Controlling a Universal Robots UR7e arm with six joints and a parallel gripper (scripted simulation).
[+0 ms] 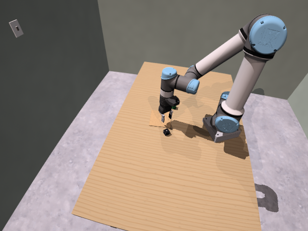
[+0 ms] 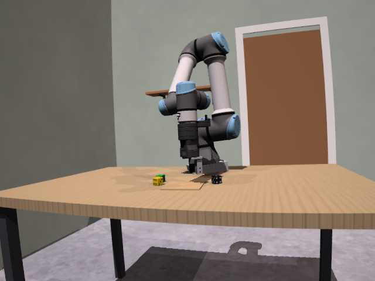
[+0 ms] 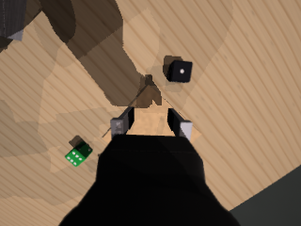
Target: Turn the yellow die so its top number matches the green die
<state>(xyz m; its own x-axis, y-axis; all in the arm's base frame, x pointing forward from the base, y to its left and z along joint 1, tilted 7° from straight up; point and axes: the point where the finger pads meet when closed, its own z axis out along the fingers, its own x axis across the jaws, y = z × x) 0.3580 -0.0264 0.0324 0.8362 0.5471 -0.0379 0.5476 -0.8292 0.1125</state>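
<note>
Right now the black die is 8 cm to the left of my hand and 4 cm below it. Round my hand: tan mat 3 cm ahead, 4 cm to the right, 6 cm below; then green die 7 cm behind, 15 cm to the right, 4 cm below; then yellow die 15 cm to the right, 4 cm below.
</note>
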